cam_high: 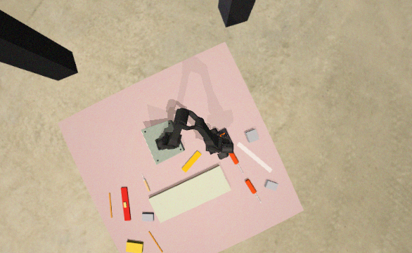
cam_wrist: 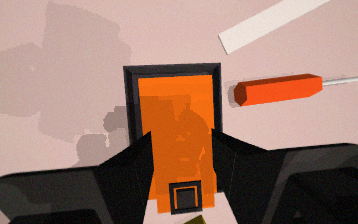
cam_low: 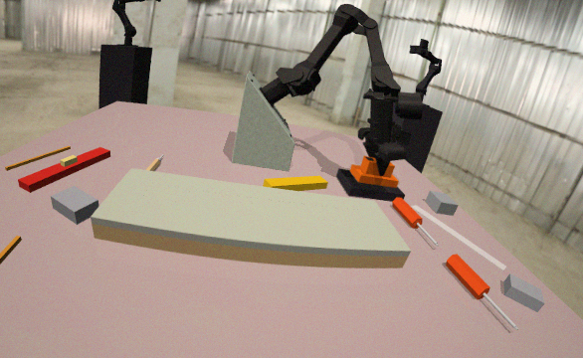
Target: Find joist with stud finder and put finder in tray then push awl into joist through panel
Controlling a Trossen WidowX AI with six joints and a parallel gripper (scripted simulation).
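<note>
My gripper tip is 10 mm to the left of the dark tray and 40 mm above it. The rest, counted from my gripper tip: orange stud finder 20 mm to the right, 20 mm above; white strip 190 mm ahead, 190 mm to the left, 50 mm below; yellow ruler 70 mm ahead, 220 mm to the right, 50 mm below.
</note>
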